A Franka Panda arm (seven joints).
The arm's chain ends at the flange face. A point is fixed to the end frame.
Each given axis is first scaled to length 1.
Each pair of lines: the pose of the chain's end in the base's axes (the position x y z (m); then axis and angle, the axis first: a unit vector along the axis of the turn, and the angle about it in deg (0 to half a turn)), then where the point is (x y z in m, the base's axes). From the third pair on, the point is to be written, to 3 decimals.
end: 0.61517 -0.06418 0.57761 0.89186 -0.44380 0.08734 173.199
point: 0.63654 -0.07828 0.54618
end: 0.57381 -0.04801 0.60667 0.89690 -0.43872 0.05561 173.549
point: 0.59353 -0.06083 0.57366
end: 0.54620 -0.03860 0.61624 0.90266 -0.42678 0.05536 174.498
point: 0.566 -0.050 0.583
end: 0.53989 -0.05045 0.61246 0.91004 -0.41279 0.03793 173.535
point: 0.559 -0.062 0.579
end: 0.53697 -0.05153 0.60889 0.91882 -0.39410 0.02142 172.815
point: 0.555 -0.062 0.574
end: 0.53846 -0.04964 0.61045 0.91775 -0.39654 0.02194 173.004
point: 0.557 -0.060 0.576
